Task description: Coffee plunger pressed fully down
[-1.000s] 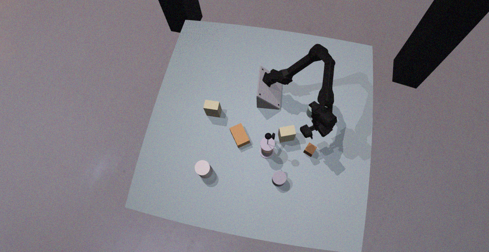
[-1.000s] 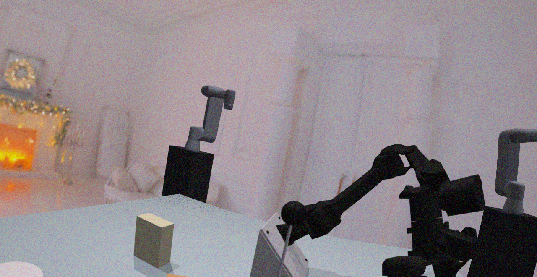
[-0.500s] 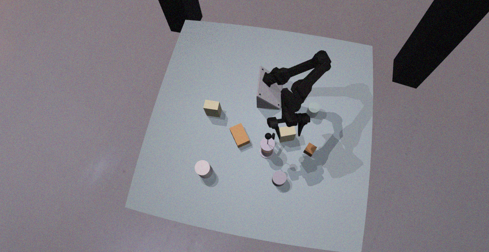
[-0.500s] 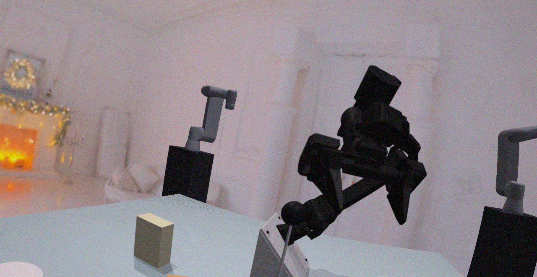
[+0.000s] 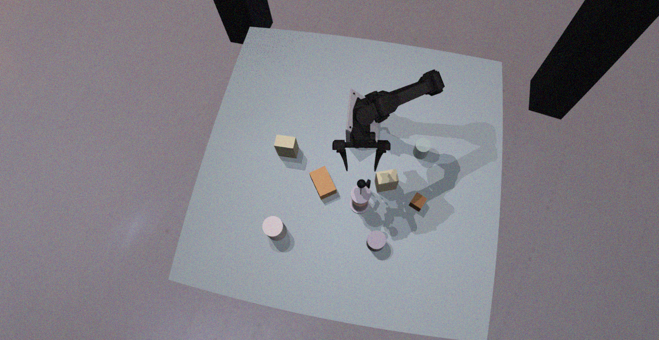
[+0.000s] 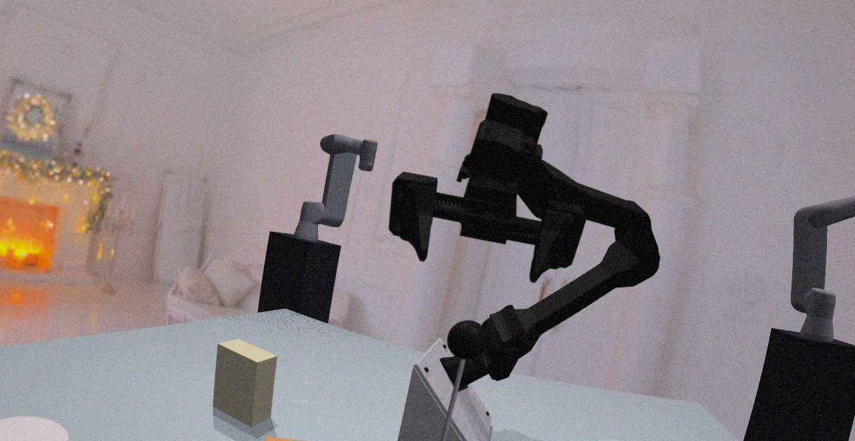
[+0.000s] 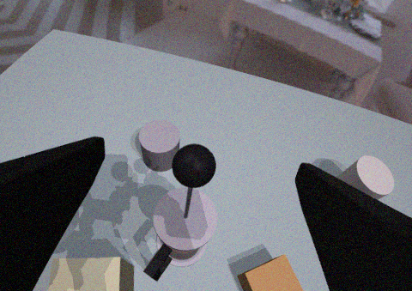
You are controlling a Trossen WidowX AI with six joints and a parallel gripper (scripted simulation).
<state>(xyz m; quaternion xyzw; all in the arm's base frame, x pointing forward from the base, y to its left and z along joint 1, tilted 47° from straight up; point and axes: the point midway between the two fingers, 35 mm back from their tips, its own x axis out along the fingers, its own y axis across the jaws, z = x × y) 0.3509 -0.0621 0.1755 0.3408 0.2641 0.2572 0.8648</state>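
My gripper tip is 1 cm short of the coffee press, 1 cm to the right of it and 19 cm above it.
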